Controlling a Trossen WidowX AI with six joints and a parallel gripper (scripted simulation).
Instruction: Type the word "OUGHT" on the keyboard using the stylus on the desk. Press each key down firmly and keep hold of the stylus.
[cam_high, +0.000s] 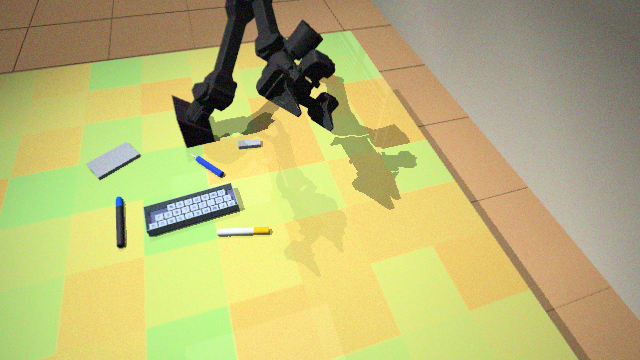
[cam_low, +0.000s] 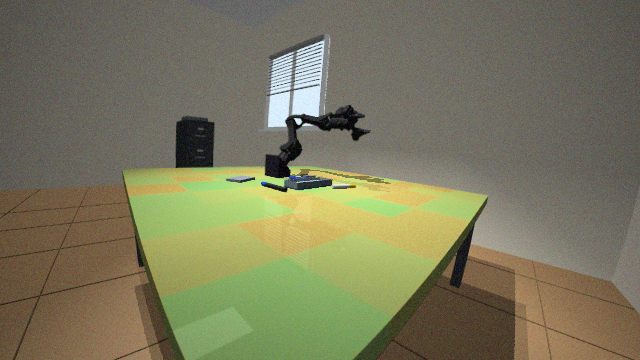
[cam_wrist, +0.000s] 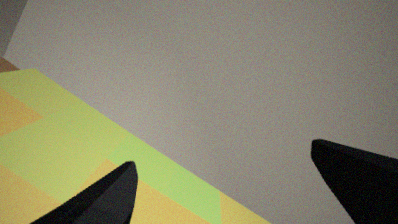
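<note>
Right now the stylus is 28 cm below my gripper tip, 24 cm behind it and 23 cm to the right of it. The rest, counted from my gripper tip: small grey block: 28 cm below, 26 cm behind, 9 cm to the right; yellow-capped marker: 28 cm below, 17 cm to the right, 1 cm ahead; grey stylus tip: 28 cm below, 27 cm behind, 24 cm to the right.
</note>
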